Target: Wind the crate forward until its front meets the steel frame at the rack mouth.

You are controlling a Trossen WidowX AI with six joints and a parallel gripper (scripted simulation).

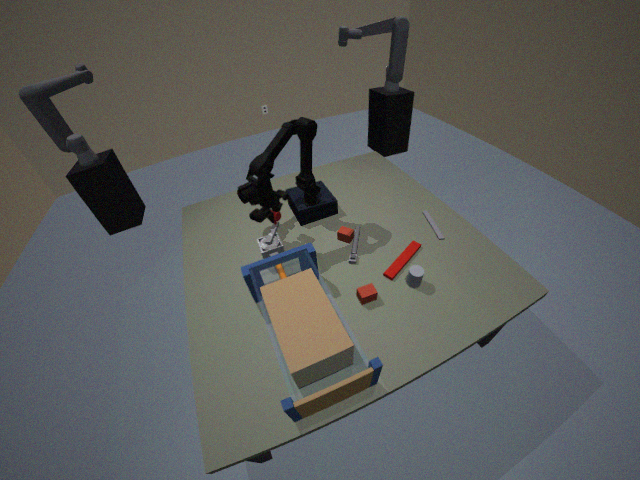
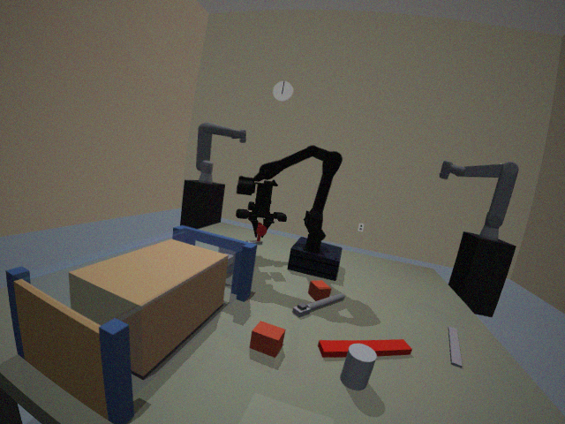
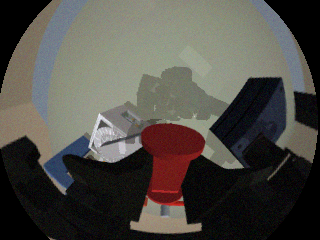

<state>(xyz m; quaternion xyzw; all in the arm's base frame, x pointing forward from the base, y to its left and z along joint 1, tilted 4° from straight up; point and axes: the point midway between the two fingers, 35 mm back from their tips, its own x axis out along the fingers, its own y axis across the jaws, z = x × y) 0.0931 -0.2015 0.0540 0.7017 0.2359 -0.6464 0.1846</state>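
My gripper tip is 30 mm short of the winch handle, 20 mm to the left of it and 10 mm above it. From my gripper tip the other things lie so: hand winch 80 mm below, 70 mm ahead, 60 mm to the right; red knob 20 mm above; red bar 420 mm to the left, 350 mm ahead, 110 mm below.
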